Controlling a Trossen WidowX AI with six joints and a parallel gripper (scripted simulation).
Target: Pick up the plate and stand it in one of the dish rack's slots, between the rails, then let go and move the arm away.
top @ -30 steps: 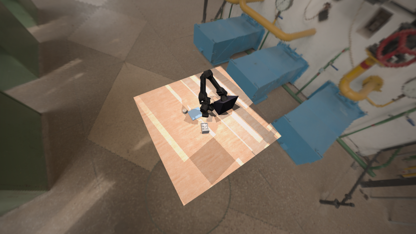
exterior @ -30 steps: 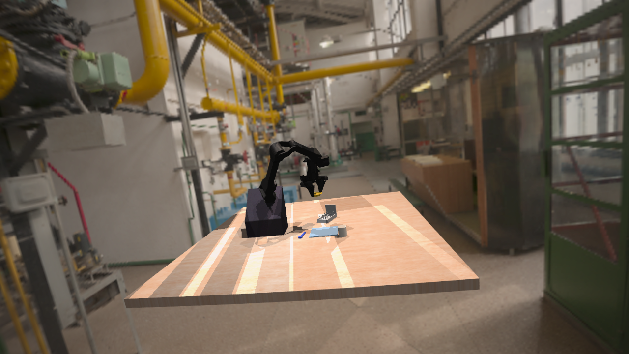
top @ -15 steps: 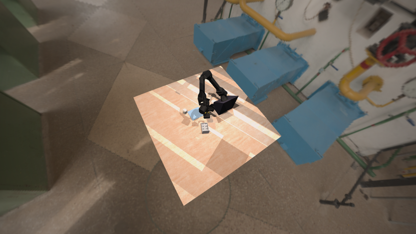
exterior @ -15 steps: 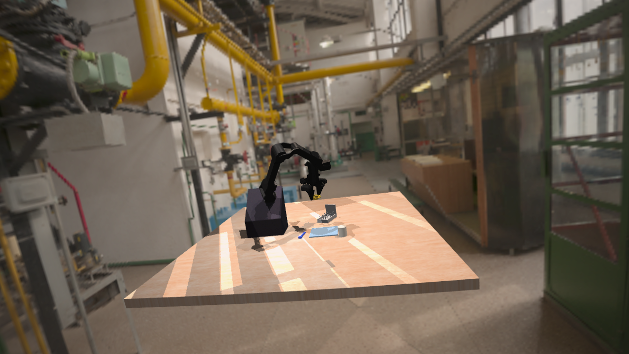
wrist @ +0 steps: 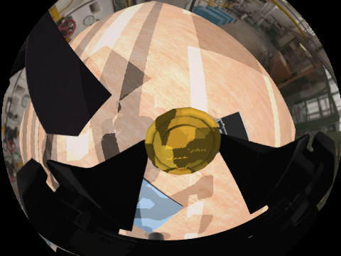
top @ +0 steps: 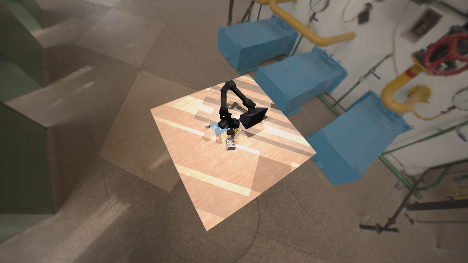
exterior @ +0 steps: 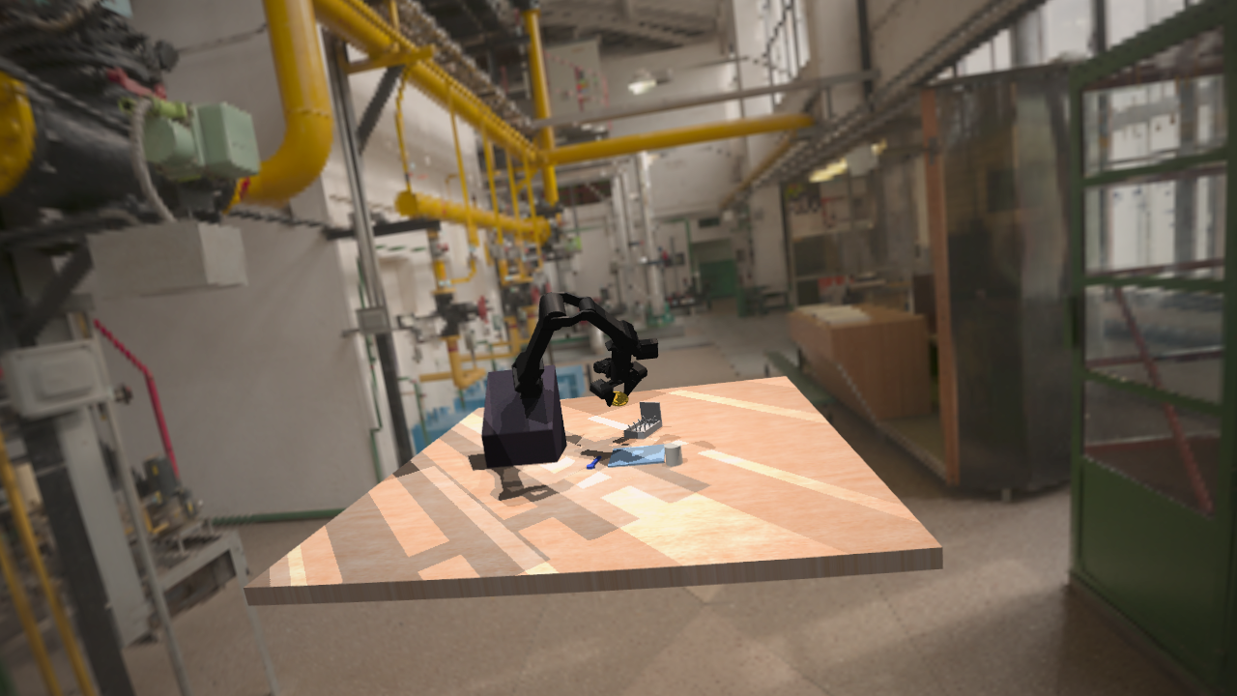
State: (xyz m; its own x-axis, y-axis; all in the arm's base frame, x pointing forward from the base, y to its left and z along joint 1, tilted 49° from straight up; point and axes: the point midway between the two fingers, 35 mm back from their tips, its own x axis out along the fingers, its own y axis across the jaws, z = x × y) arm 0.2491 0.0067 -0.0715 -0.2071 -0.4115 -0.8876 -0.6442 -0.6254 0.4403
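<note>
The grey dish rack lies 10 cm below my gripper tip, 6 cm ahead of it and 5 cm to the left of it. Also, from my gripper tip: small blue spoon 20 cm to the right, 12 cm below, 5 cm behind; then small yellow plate 1 cm above; then blue mat 16 cm to the right, 12 cm below, 6 cm ahead.
</note>
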